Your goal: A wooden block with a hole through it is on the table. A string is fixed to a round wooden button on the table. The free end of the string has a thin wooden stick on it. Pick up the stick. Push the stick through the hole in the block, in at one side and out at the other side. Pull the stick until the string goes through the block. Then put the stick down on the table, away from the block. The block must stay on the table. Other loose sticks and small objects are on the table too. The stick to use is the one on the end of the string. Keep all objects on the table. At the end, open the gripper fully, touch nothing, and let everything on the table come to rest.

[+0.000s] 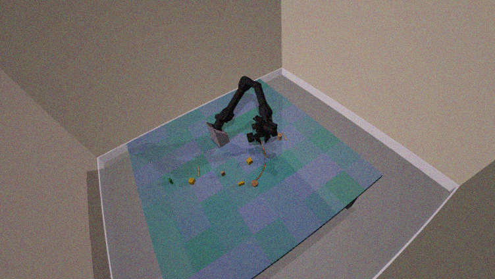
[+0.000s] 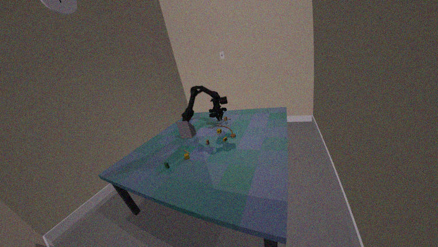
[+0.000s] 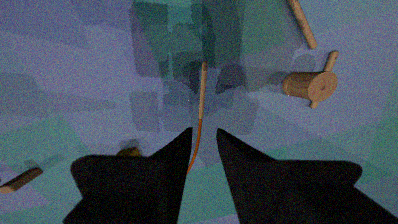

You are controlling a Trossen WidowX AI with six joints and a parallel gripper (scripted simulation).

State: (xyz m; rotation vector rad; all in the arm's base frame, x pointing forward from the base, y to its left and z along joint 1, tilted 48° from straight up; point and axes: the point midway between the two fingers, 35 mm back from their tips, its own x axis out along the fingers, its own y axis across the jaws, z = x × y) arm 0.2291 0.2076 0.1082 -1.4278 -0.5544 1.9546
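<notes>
My gripper tip is now 10 mm past the thin wooden stick and 50 mm above it. Also, from my gripper tip: brown block: 20 mm behind, 140 mm to the left, 40 mm below; round wooden button: 200 mm ahead, 180 mm to the right, 50 mm below; yellow block: 50 mm ahead, 130 mm to the right, 40 mm below.
</notes>
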